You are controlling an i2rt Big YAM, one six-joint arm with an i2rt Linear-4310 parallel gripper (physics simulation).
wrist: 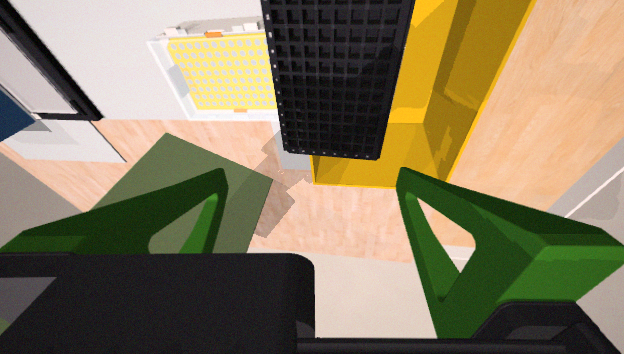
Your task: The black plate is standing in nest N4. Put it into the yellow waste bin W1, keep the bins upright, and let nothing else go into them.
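Places are measured from the arm's base along level axes (x up, y left, z back), in metres.
Where they show: gripper, fingertip midpoint: (311, 177).
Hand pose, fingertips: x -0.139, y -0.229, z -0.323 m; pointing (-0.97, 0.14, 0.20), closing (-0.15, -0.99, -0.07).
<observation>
Things, the pixels of their centre, and the offset from my fingertips. "spot": a spot on its surface instead.
- black plate, body centre: (332, 83) dx -0.072, dy -0.002, dz -0.019 m
- yellow waste bin, body centre: (383, 78) dx -0.139, dy -0.046, dz +0.001 m
- white rack with a yellow dotted top, body centre: (234, 72) dx -0.164, dy +0.112, dz +0.026 m
- dark-framed object, body centre: (20, 68) dx -0.190, dy +0.439, dz +0.076 m
- blue patch, surface spot: (12, 117) spot: dx -0.179, dy +0.520, dz +0.162 m
The black plate (340, 80), a dark grid of square wells, shows at the top centre of the wrist view, beyond the fingertips and apart from them. Its near short edge is lower in the view, and its far end is cut off by the top edge. The yellow waste bin (465, 75) is behind it and to its right. The plate covers the bin's left side, so I cannot tell whether it is inside the bin or above it. My gripper (311, 177) is open, its green fingers wide apart with nothing between them. Nest N4 cannot be made out.
A white rack with a yellow dotted top (225, 72) stands left of the plate. An olive-green square (175, 170) lies behind the left finger. A dark-framed object (75, 90) and a blue patch (12, 117) are at the far left.
</observation>
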